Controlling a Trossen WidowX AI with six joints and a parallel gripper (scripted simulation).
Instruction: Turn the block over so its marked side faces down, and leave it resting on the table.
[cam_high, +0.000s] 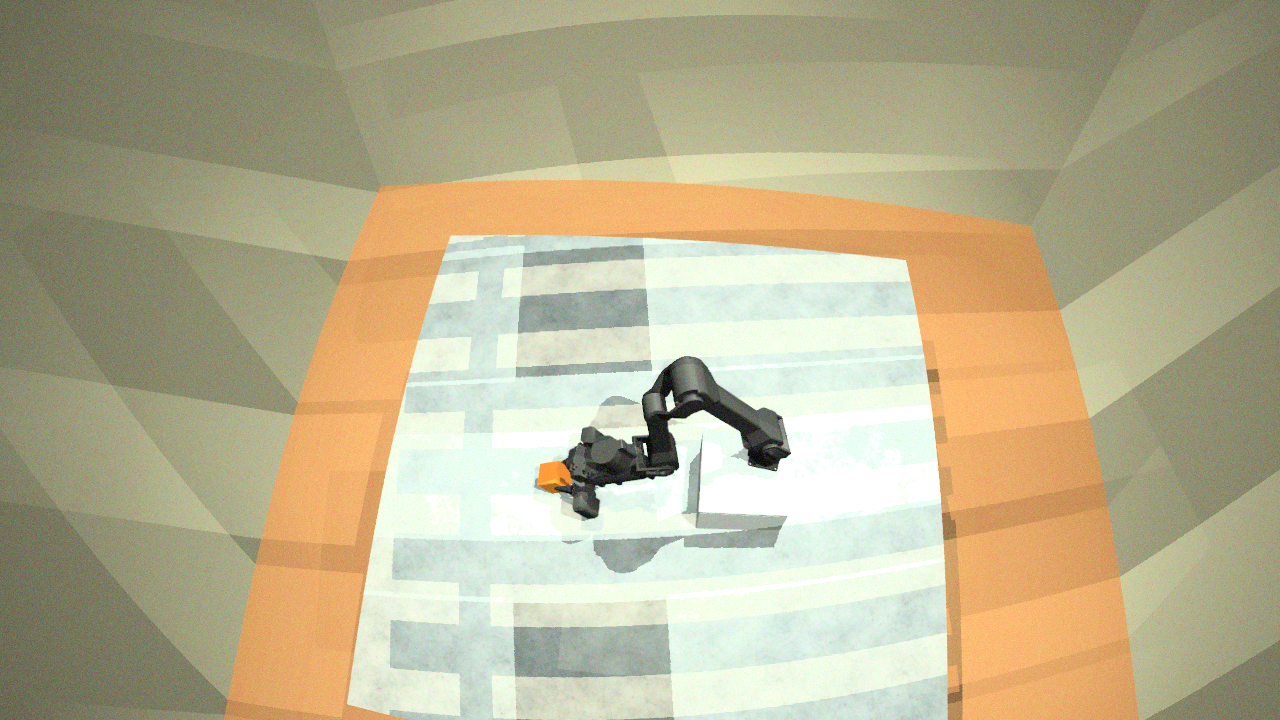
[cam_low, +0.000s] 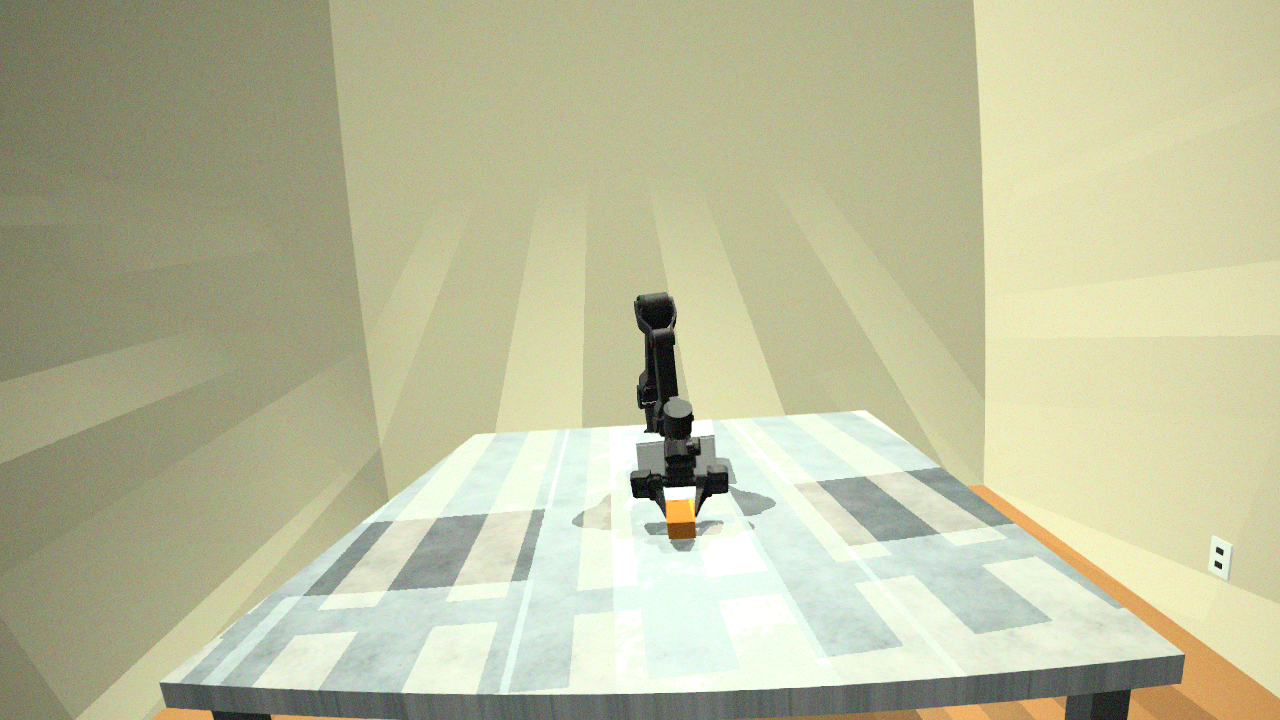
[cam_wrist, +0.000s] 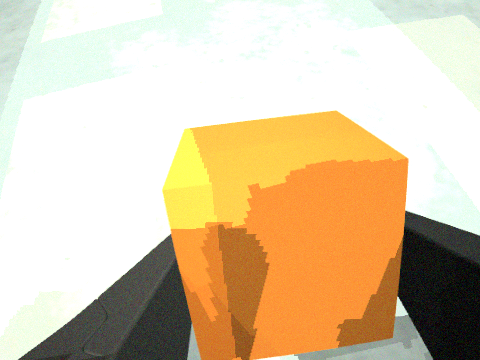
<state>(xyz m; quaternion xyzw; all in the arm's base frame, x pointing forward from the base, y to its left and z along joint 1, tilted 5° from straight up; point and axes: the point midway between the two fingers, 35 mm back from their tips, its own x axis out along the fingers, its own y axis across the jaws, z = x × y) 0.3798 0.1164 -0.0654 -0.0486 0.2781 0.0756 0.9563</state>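
The orange block is 1 cm below my gripper tip.
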